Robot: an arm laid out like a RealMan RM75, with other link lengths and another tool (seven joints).
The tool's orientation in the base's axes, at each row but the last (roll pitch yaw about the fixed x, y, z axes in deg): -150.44, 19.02, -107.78; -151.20, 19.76, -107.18; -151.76, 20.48, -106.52; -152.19, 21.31, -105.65
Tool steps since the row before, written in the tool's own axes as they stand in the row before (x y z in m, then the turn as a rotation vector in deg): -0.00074, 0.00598, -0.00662, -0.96, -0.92, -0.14; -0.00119, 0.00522, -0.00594, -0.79, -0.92, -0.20; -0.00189, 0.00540, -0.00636, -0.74, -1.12, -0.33; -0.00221, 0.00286, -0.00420, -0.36, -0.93, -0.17
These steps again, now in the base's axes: -0.00813, 0.00238, 0.00290, 0.92, 0.46, 0.86; -0.00704, 0.00240, 0.00293, 0.84, 0.30, 0.85; -0.00725, 0.00288, 0.00352, 0.91, 0.15, 1.03; -0.00400, 0.00236, 0.00302, 0.75, -0.08, 0.68
